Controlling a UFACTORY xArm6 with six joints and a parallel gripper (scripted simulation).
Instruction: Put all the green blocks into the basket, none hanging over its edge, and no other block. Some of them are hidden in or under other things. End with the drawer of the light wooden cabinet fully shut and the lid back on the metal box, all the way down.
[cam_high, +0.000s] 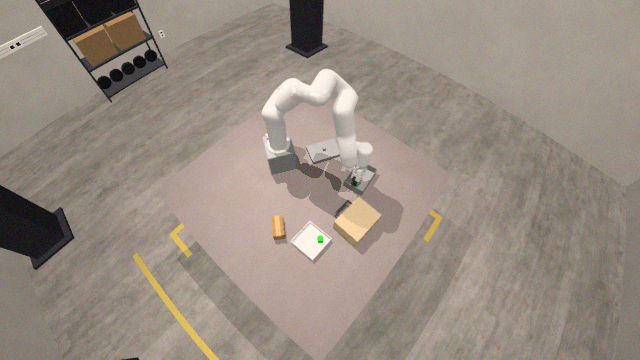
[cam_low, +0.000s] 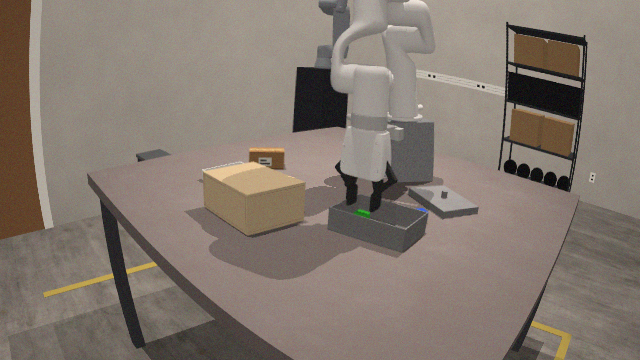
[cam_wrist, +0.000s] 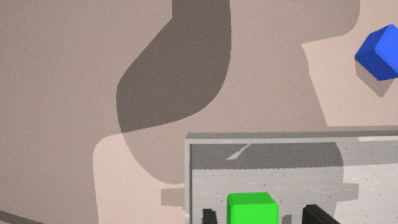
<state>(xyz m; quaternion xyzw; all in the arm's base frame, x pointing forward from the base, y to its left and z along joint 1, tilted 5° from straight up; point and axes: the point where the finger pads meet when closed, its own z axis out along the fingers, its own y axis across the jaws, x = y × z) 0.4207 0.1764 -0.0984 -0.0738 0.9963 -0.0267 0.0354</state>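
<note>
The metal box is 50 mm to the left of my hand and 40 mm below it. From my hand the other things lie so: light wooden cabinet 190 mm to the right, 140 mm ahead, 20 mm below; blue block 120 mm behind, 80 mm to the left, 50 mm below; grey metal lid 290 mm behind, 60 mm to the left, 50 mm below.
</note>
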